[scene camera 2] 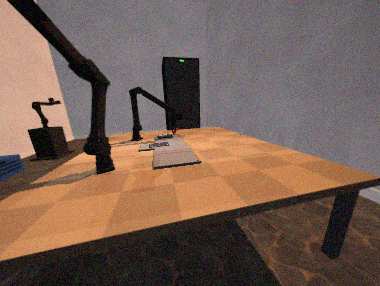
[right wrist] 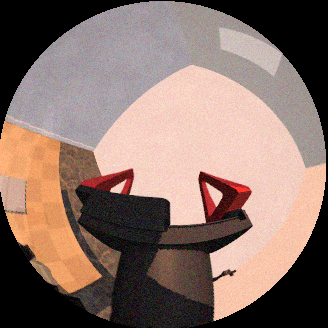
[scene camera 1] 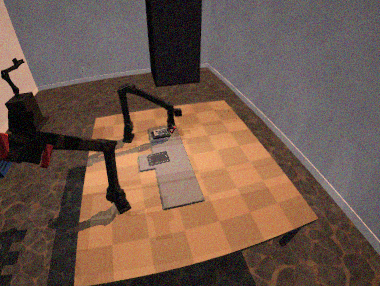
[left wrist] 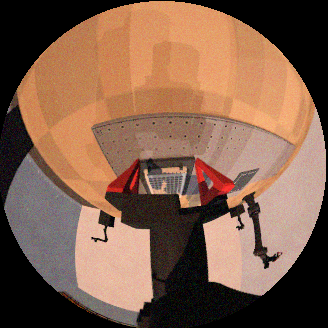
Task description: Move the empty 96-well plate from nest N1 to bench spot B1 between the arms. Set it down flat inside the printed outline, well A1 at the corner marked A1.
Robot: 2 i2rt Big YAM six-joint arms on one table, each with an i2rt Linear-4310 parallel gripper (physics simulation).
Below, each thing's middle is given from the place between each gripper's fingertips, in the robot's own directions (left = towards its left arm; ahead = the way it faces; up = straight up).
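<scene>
The white well plate (left wrist: 160, 180) is 1 cm below my left hand, 1 cm to the right of it and 10 cm behind it.
My right hand, measured from the white well plate, is 82 cm above it, 31 cm short of it and 116 cm to the right of it.
</scene>
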